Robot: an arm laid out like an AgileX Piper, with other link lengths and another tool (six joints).
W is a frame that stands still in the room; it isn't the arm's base.
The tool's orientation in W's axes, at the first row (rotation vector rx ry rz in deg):
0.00, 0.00, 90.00
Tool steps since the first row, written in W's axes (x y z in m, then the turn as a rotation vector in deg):
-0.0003, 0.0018, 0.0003, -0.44, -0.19, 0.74
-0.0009, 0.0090, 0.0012, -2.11, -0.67, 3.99
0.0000, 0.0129, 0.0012, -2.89, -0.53, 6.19
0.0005, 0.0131, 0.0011, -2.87, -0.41, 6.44
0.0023, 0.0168, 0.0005, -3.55, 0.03, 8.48
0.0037, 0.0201, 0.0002, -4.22, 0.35, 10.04
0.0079, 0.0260, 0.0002, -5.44, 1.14, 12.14
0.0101, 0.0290, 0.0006, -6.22, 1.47, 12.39
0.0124, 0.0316, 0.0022, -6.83, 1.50, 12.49
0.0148, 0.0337, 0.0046, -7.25, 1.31, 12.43
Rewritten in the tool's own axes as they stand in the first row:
0.0018, 0.0003, 0.0003, -0.19, 0.44, 0.74
0.0090, 0.0009, 0.0012, -0.67, 2.11, 3.99
0.0129, 0.0000, 0.0012, -0.53, 2.89, 6.19
0.0131, -0.0005, 0.0011, -0.41, 2.87, 6.44
0.0168, -0.0023, 0.0005, 0.03, 3.55, 8.48
0.0201, -0.0037, 0.0002, 0.35, 4.22, 10.04
0.0260, -0.0079, 0.0002, 1.14, 5.44, 12.14
0.0290, -0.0101, 0.0006, 1.47, 6.22, 12.39
0.0316, -0.0124, 0.0022, 1.50, 6.83, 12.49
0.0337, -0.0148, 0.0046, 1.31, 7.25, 12.43

